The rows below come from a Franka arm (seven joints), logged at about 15 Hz.
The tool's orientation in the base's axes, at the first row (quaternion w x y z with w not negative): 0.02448, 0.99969, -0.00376, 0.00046
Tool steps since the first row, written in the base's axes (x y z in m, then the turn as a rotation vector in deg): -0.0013, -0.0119, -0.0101, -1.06, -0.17, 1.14; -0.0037, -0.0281, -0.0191, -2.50, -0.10, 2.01; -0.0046, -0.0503, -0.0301, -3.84, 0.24, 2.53; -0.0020, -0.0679, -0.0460, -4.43, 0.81, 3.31; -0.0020, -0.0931, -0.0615, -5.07, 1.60, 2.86; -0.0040, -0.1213, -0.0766, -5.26, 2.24, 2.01; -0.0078, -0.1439, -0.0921, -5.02, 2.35, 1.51; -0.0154, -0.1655, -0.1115, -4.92, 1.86, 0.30
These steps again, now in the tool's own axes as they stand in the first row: -0.0012, 0.0114, 0.0107, -1.06, 0.23, -1.13; -0.0035, 0.0272, 0.0204, -2.50, 0.22, -2.00; -0.0043, 0.0488, 0.0325, -3.84, -0.09, -2.54; -0.0015, 0.0656, 0.0493, -4.43, -0.61, -3.35; -0.0014, 0.0900, 0.0660, -5.08, -1.42, -2.94; -0.0032, 0.1174, 0.0824, -5.27, -2.10, -2.12; -0.0068, 0.1393, 0.0990, -5.04, -2.24, -1.63; -0.0143, 0.1600, 0.1195, -4.93, -1.81, -0.39
